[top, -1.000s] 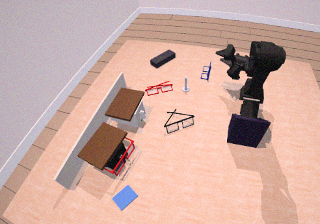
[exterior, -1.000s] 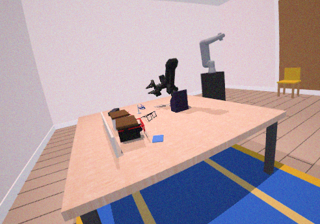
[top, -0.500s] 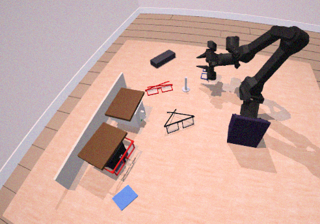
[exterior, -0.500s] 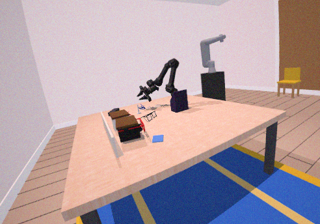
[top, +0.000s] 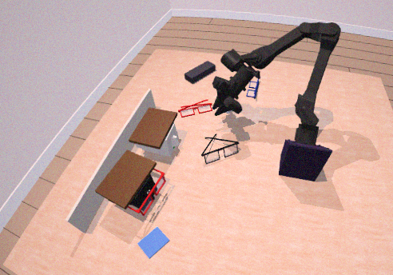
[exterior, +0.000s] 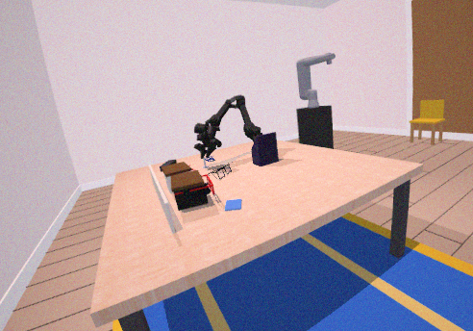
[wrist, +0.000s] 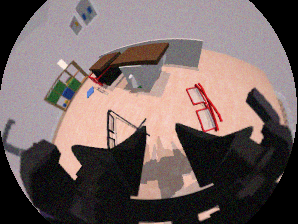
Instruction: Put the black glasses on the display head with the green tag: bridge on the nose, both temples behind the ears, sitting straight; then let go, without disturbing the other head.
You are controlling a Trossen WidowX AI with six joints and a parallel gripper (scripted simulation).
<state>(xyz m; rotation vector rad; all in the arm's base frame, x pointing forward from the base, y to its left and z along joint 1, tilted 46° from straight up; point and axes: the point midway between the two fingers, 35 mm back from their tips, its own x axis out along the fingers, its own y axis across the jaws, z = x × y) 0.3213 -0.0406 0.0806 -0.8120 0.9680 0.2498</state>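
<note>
Right now my gripper tip is 20 mm past the white stand, 110 mm to the left of it and 60 mm above it. Round my gripper tip: dark case (190 mm ahead, 320 mm to the right, 70 mm below); then display head (130 mm ahead, 370 mm to the left, 30 mm below); then blue card (20 mm ahead, 490 mm to the left, 90 mm below).
</note>
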